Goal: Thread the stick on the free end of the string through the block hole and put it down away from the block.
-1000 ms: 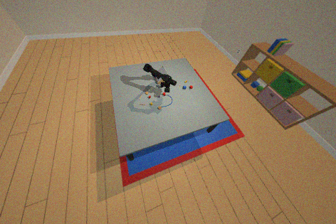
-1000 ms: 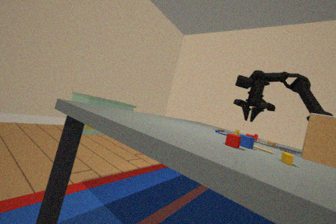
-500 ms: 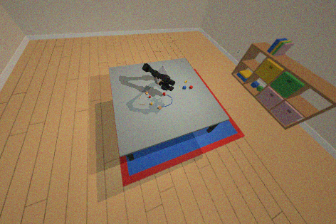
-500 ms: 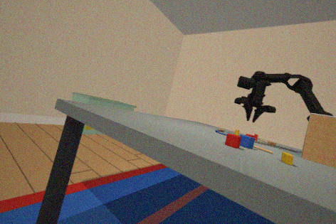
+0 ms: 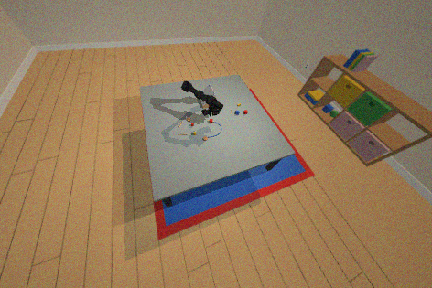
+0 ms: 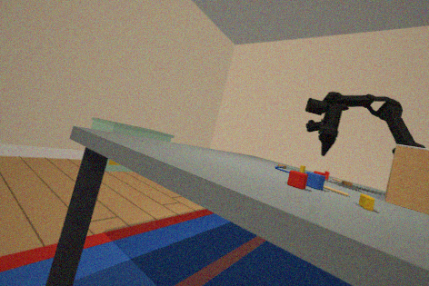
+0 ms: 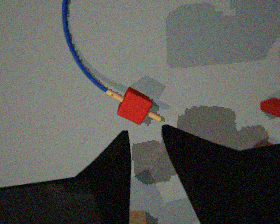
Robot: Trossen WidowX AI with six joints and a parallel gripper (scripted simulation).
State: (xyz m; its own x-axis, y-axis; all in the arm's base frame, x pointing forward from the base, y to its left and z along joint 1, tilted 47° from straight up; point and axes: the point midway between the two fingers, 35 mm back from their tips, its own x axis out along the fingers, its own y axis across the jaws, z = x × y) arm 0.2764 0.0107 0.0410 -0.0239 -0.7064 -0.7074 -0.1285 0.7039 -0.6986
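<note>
My gripper tip is 80 mm above the red cube. Round my gripper tip: yellow block 150 mm behind, 400 mm to the left, 90 mm below; round button 180 mm ahead, 120 mm to the right, 90 mm below; blue cube 40 mm behind, 330 mm to the left, 80 mm below.
</note>
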